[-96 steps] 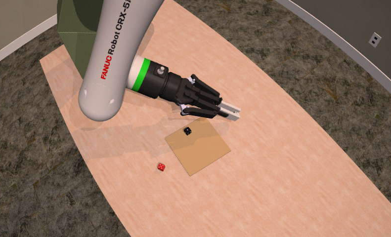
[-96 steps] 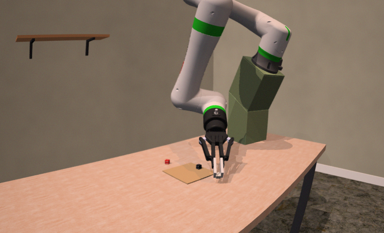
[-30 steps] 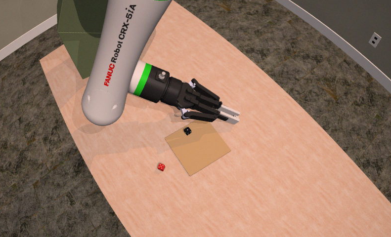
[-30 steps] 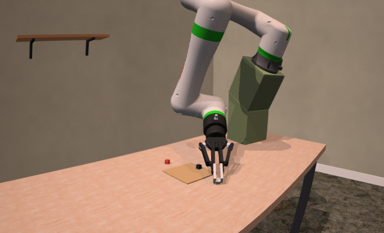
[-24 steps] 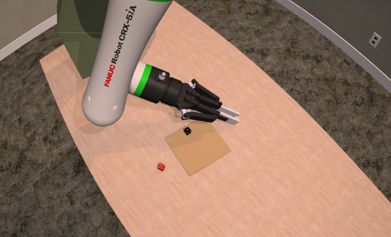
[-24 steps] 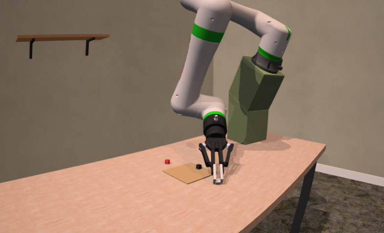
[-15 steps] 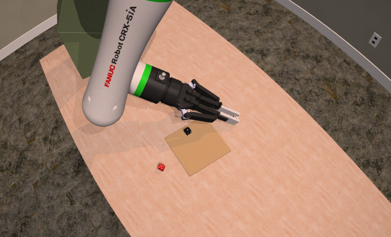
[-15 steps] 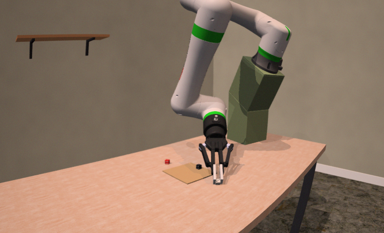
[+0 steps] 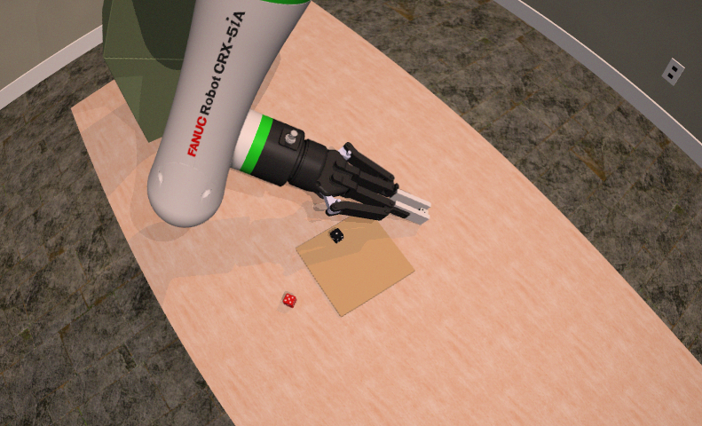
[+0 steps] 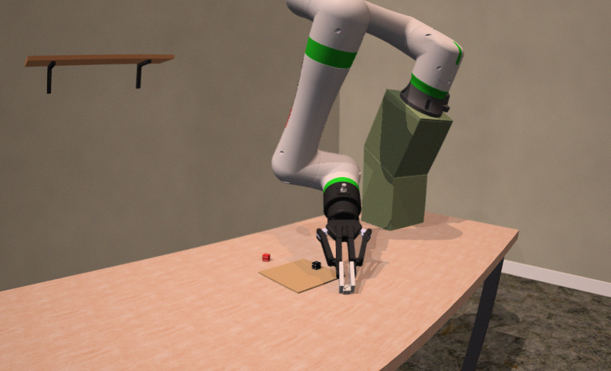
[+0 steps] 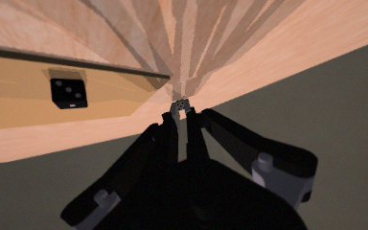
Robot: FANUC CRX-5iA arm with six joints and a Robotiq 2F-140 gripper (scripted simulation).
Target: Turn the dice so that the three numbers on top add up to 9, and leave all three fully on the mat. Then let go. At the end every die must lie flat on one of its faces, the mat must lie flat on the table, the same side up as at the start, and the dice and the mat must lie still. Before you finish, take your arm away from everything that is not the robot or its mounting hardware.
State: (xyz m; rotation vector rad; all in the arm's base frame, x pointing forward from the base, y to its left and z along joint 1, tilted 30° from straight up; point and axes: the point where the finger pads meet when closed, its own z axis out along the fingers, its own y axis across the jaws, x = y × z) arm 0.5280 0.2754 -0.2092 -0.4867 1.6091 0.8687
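The black die is 30 mm behind my hand, 120 mm to the right of it and 20 mm below it. From my hand the other things lie so: tan square mat (20 mm ahead, 120 mm to the right, 30 mm below); white die (20 mm ahead, 20 mm to the left, 20 mm below); red die (20 mm ahead, 240 mm to the right, 20 mm below).
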